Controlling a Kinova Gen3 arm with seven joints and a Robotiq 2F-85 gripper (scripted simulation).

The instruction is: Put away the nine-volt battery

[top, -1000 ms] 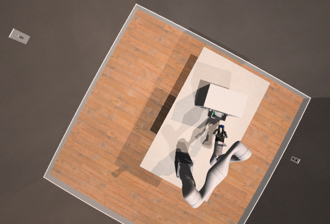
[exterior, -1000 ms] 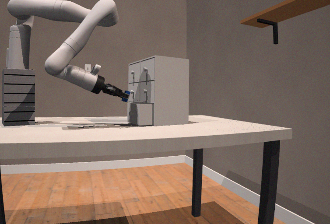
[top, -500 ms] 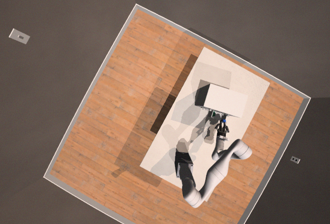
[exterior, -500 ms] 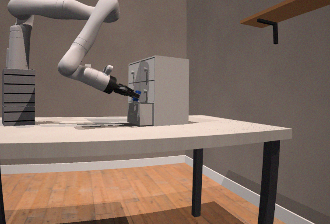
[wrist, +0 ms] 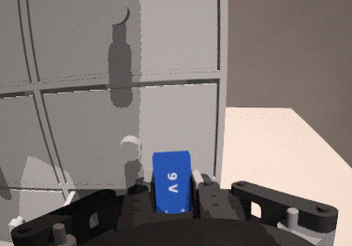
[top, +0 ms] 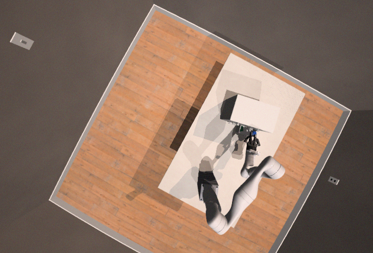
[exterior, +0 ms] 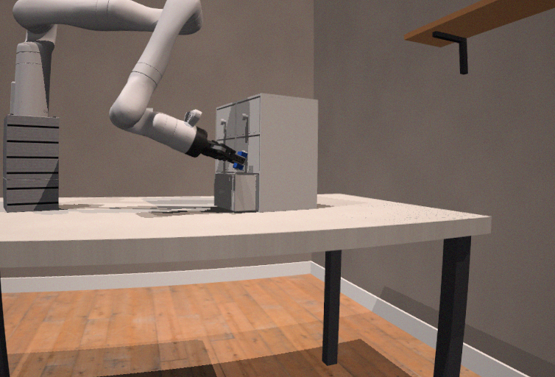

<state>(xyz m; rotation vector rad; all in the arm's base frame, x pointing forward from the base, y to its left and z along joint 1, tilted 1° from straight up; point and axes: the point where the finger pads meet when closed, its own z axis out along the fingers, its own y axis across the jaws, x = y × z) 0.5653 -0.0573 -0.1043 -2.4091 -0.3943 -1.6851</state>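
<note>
Now: the blue nine-volt battery 1 cm ahead of my hand and 1 cm below it. Also, from my hand: green block (1 cm ahead, 7 cm to the left, 12 cm below).
</note>
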